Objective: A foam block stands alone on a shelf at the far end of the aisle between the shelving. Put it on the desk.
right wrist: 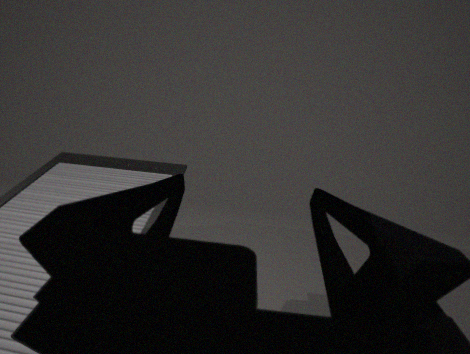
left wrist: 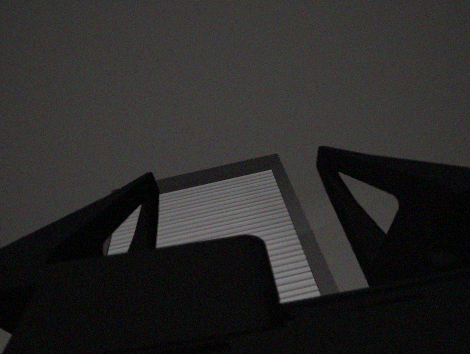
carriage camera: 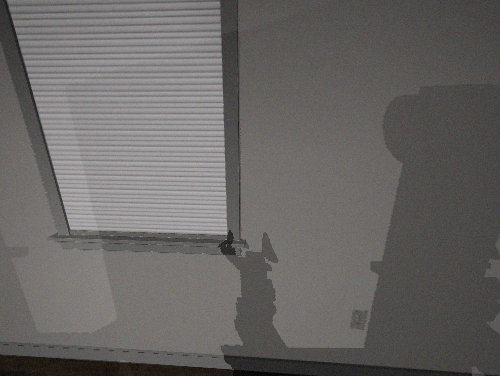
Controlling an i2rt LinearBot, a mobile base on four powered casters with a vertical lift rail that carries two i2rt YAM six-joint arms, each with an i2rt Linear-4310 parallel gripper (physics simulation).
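Frame: origin at the left arm's base, x ahead, y left, z up, level; centimetres.
Where they show: left gripper, fingertip midpoint: (left wrist: 237,168); right gripper, fingertip midpoint: (right wrist: 247,188).
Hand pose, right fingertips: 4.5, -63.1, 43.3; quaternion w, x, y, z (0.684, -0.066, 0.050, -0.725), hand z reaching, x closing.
After its pixels a point has its place, as x, y, z.
The foam block, the shelf and the desk do not show in any view. My left gripper (left wrist: 237,168) {4.0, -0.6, 43.4} is open and empty; its two dark fingers stand wide apart in the left wrist view, in front of the wall and a window. My right gripper (right wrist: 247,188) {4.5, -63.1, 43.3} is open and empty; its dark fingers stand wide apart in the right wrist view. Neither gripper shows clearly in the carriage view.
A window with white blinds (carriage camera: 125,125) {77.0, 16.0, 44.0} (left wrist: 215,215) {76.2, 5.4, 92.3} (right wrist: 50,215) is set in a grey wall (carriage camera: 310,150) {71.5, -58.7, 34.7} close ahead. Shadows of the robot fall on the wall. A wall outlet (carriage camera: 358,319) {68.4, -89.4, -48.9} is low at the right. A baseboard (carriage camera: 125,354) {77.9, 37.3, -83.2} runs above a strip of dark floor (carriage camera: 75,367) {76.1, 65.5, -89.6}.
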